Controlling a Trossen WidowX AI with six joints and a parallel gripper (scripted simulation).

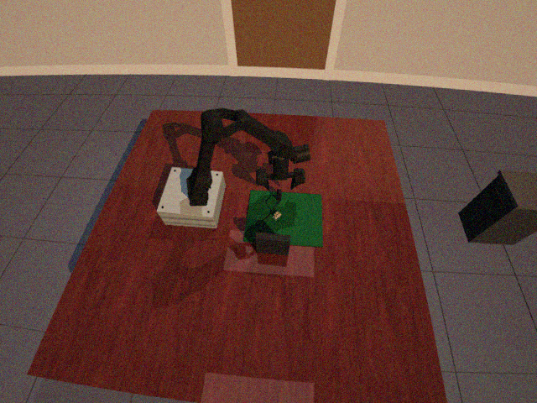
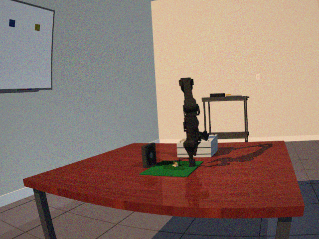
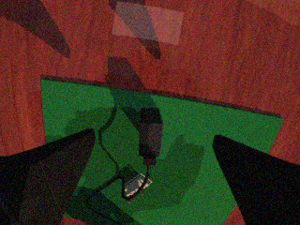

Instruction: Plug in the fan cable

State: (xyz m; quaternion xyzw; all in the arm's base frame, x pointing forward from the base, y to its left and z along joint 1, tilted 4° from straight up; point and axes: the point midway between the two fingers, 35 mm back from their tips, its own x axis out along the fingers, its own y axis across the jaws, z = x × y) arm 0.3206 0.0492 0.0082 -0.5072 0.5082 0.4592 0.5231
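The dark plug lies 30 mm below my gripper tip and 10 mm to the right of it. Also, from my gripper tip: green board: 100 mm to the right, 70 mm below, 10 mm ahead; fan header: 100 mm to the right, 50 mm below, 20 mm behind; black fan: 240 mm to the right, 50 mm behind, 10 mm above.
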